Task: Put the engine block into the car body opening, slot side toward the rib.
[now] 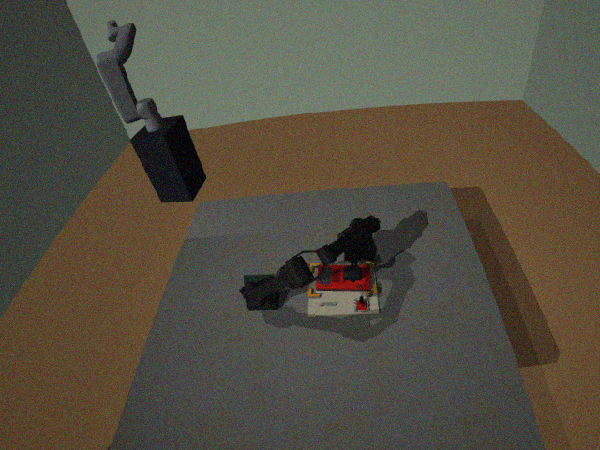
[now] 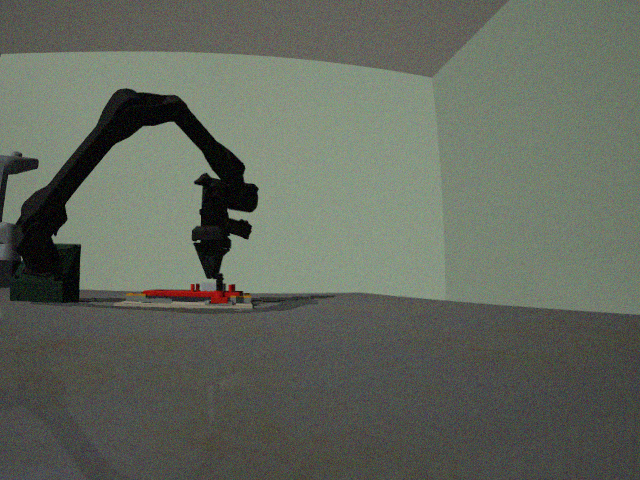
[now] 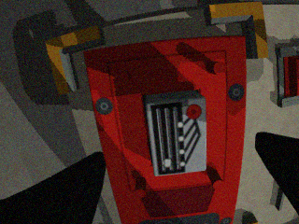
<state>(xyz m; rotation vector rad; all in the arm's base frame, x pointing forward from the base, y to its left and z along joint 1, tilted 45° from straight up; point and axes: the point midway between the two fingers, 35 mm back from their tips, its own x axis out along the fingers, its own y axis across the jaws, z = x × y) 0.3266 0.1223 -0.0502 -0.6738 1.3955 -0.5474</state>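
My gripper tip is 3 cm above the engine block and 1 cm to the right of it.
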